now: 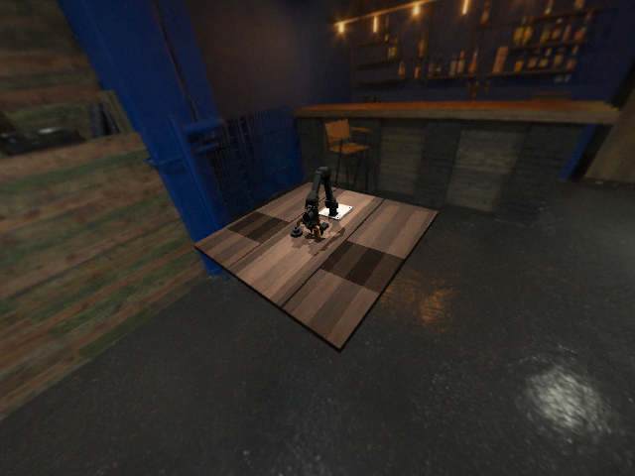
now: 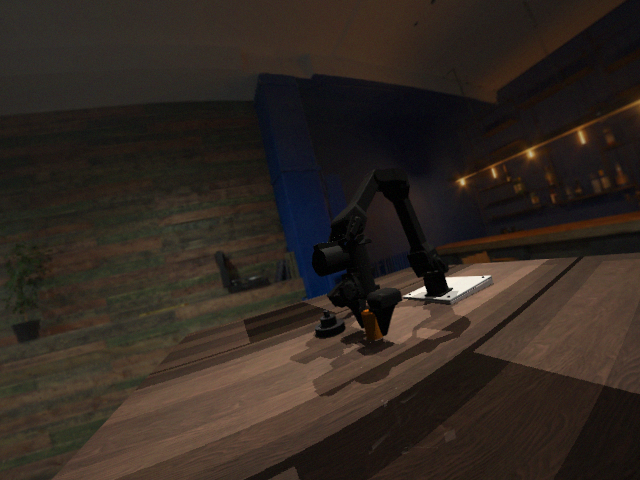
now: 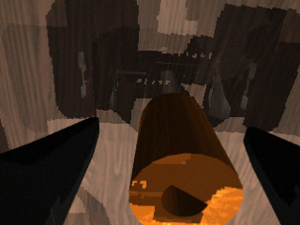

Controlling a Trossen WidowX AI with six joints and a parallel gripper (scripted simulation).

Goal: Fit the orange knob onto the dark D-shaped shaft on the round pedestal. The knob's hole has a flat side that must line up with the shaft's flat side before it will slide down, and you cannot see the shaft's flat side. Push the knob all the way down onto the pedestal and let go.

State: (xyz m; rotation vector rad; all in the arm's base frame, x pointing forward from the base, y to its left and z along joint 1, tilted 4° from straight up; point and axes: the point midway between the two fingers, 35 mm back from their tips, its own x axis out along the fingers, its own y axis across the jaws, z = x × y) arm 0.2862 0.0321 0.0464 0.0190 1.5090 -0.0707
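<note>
Right now the dark round pedestal is 14 cm to the right of my gripper tip, 4 cm ahead of it and 2 cm above it. Also, from my gripper tip: orange knob (2 cm above).
</note>
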